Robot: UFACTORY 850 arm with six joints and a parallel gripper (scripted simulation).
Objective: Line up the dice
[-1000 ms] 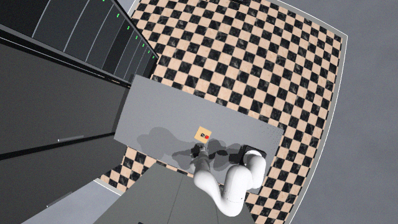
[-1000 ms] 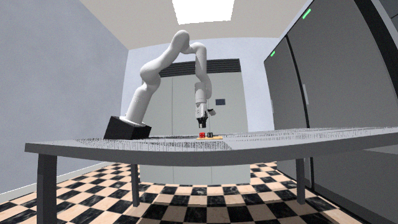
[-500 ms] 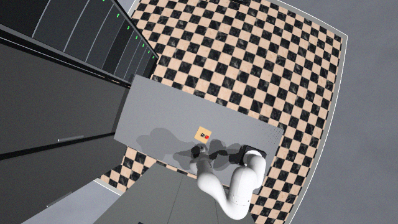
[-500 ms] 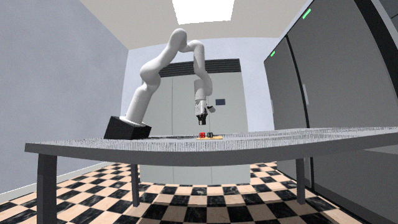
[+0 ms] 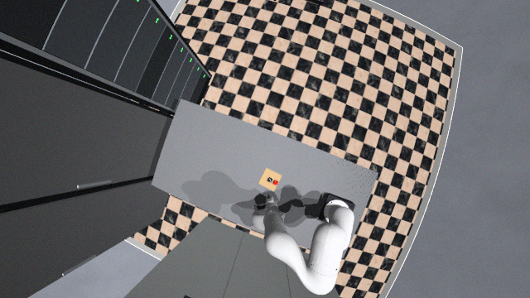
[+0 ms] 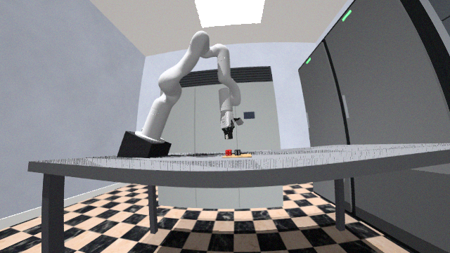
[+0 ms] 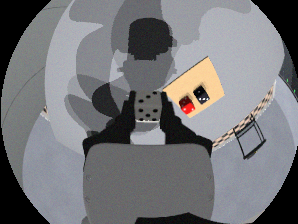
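The black die lies 5 cm ahead of my hand, 13 cm to the right of it and 10 cm below it. Round my hand: tan mat: 5 cm ahead, 13 cm to the right, 12 cm below; then red die: 13 cm to the right, 10 cm below; then white die: 1 cm below.
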